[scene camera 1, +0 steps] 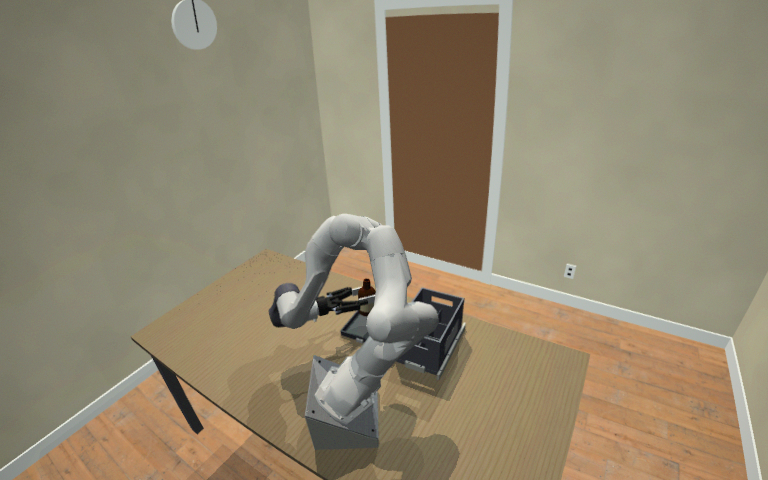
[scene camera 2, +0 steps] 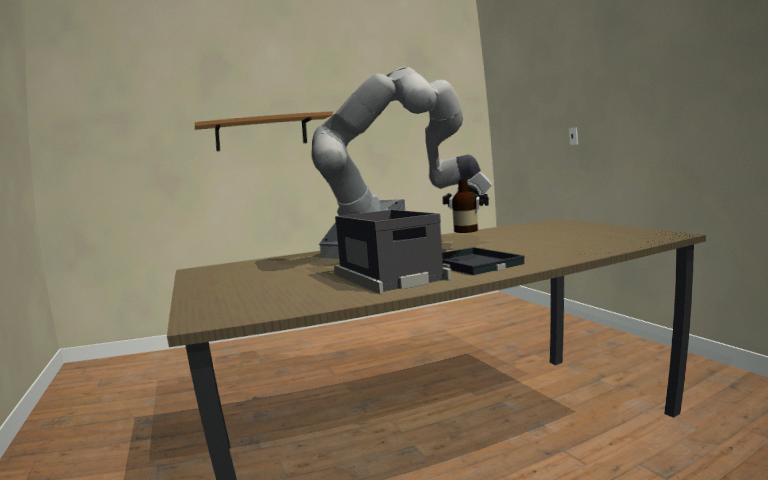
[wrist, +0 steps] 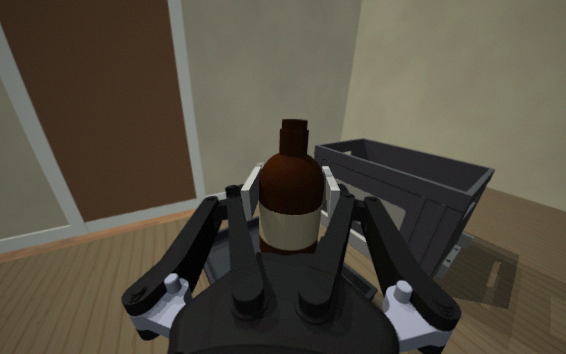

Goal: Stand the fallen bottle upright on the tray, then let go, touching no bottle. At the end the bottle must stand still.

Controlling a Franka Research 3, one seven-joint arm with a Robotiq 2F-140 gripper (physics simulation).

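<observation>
A brown bottle with a cream label is upright in the air, its neck pointing up. My gripper is shut on it from the side, one pale pad on each side of the body just above the label, and is roughly level. The dark shallow tray lies on the table below the bottle. In scene camera 2 a gap shows between the bottle's base and the tray. In the wrist view the fingers and palm hide part of the tray.
A tall dark crate stands close beside the tray, held by pale corner rails. It rises well above the tray's rim. All stand on a wooden table; the arm's base is behind them in scene camera 2.
</observation>
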